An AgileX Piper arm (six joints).
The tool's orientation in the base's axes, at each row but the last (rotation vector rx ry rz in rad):
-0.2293, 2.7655, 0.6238
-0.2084, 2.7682, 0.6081
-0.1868, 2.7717, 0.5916
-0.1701, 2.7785, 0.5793
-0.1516, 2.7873, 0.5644
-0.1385, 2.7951, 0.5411
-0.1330, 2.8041, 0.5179
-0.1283, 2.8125, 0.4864
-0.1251, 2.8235, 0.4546
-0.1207, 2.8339, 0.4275
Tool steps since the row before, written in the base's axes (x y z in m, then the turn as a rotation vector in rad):
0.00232, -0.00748, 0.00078, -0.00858, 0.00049, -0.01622
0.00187, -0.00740, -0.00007, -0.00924, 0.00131, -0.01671
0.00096, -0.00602, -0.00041, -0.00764, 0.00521, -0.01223
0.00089, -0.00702, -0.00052, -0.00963, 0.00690, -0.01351
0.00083, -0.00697, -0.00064, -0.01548, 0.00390, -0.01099
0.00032, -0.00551, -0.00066, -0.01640, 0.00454, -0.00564
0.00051, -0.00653, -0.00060, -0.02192, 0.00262, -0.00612
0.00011, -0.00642, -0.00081, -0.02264, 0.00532, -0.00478
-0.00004, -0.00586, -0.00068, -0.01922, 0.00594, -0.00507
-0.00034, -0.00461, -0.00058, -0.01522, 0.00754, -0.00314
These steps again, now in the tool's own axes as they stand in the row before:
-0.00177, -0.00688, -0.00339, 0.01323, -0.00408, 0.01205
-0.00118, -0.00707, -0.00264, 0.01395, -0.00340, 0.01266
-0.00040, -0.00579, -0.00190, 0.01077, 0.00153, 0.01081
-0.00030, -0.00675, -0.00217, 0.01296, 0.00295, 0.01209
-0.00028, -0.00676, -0.00197, 0.01790, 0.00204, 0.00715
0.00011, -0.00537, -0.00142, 0.01715, 0.00465, 0.00240
-0.00006, -0.00635, -0.00170, 0.02263, 0.00347, 0.00069
0.00038, -0.00630, -0.00143, 0.02283, 0.00653, 0.00022
0.00047, -0.00574, -0.00126, 0.01961, 0.00659, 0.00156
0.00068, -0.00451, -0.00094, 0.01517, 0.00817, 0.00128

